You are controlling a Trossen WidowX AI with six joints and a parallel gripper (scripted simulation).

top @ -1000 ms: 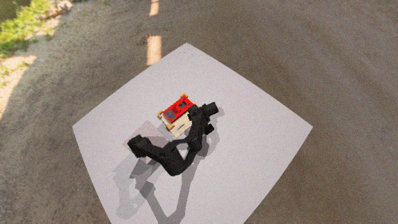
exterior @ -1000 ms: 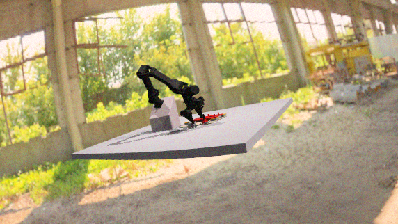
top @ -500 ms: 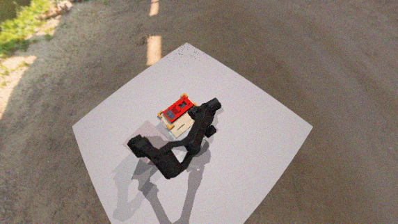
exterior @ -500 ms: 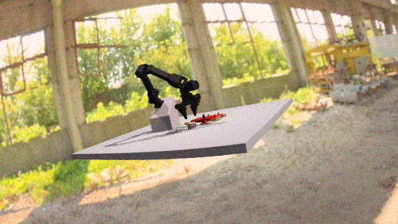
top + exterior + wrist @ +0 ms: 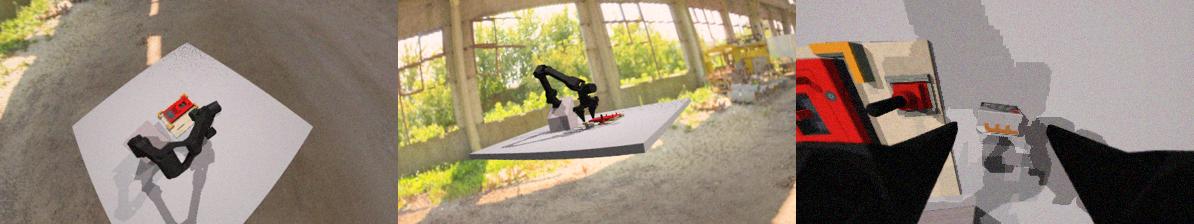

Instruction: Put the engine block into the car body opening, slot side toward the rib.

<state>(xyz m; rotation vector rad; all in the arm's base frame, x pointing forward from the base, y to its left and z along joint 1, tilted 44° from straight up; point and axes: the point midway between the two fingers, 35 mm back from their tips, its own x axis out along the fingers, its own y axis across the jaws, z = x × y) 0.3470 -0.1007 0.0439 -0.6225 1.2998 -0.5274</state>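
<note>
Now: gripper tip 10 mm past the grey engine block and 40 mm above it. Also, from my gripper tip: beige board (50 mm behind, 200 mm to the left, 40 mm below).
</note>
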